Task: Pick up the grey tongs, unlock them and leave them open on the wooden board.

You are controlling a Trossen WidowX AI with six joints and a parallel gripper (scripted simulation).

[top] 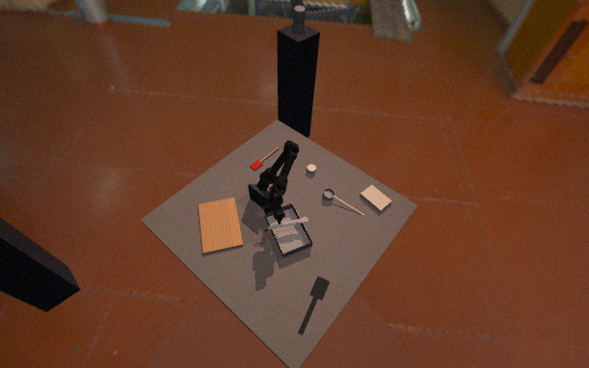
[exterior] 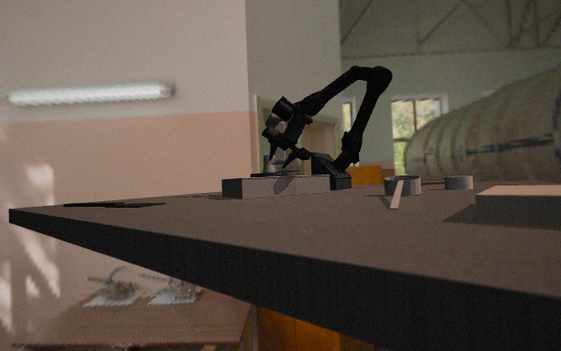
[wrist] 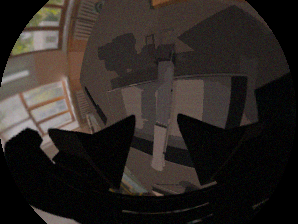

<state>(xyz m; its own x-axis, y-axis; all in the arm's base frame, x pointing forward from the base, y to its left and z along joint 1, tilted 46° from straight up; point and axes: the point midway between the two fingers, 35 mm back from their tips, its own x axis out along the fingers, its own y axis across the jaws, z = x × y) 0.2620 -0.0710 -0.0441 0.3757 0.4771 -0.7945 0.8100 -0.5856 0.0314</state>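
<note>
The roasting tin lies 50 mm ahead of my gripper tip, 40 mm to the left of it and 70 mm below it. The rest, counted from my gripper tip: beige block 270 mm ahead, 650 mm to the left, 90 mm below; then wooden board 280 mm behind, 250 mm to the right, 90 mm below; then black spatula 460 mm ahead, 150 mm to the right, 100 mm below.
</note>
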